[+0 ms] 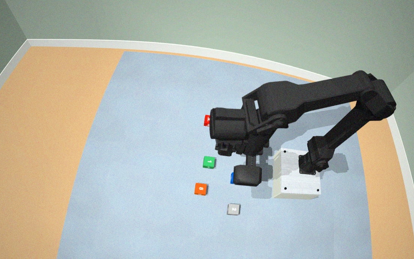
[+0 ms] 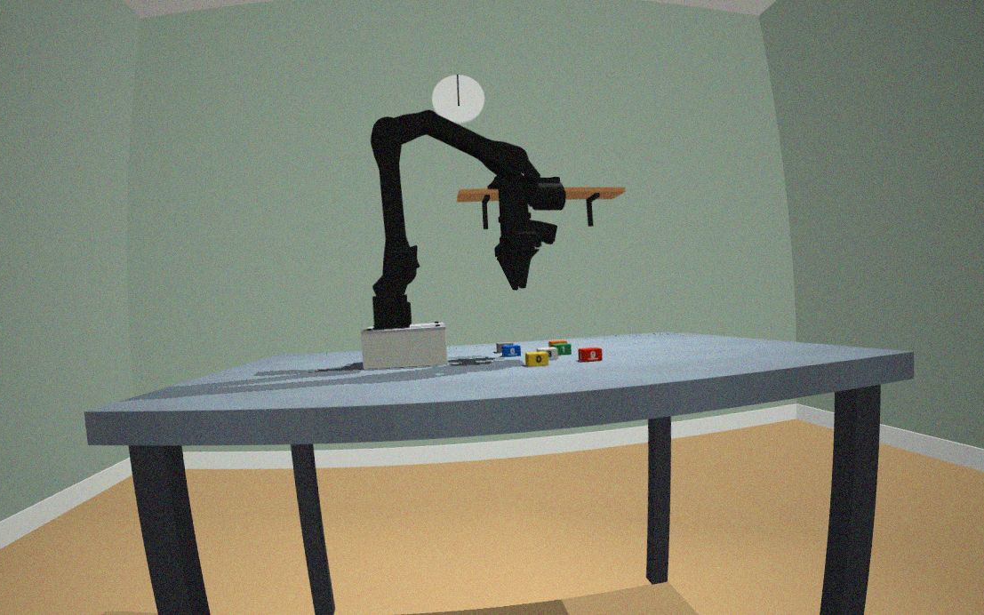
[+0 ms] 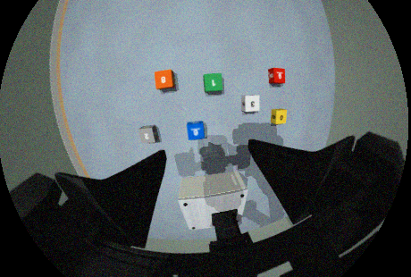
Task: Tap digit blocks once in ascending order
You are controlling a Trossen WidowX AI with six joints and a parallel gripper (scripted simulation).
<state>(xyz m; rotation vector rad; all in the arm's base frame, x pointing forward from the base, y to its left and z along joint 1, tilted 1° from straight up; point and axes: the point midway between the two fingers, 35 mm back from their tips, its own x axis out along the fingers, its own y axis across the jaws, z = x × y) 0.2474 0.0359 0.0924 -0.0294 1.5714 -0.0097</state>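
My gripper tip is 18 cm to the left of the yellow block, 12 cm above it and 1 cm past it. Also, from my gripper tip: blue block 12 cm below, 2 cm behind, 1 cm to the left; orange block 12 cm below, 9 cm ahead, 6 cm to the left; green block 12 cm below, 7 cm ahead, 3 cm to the right.
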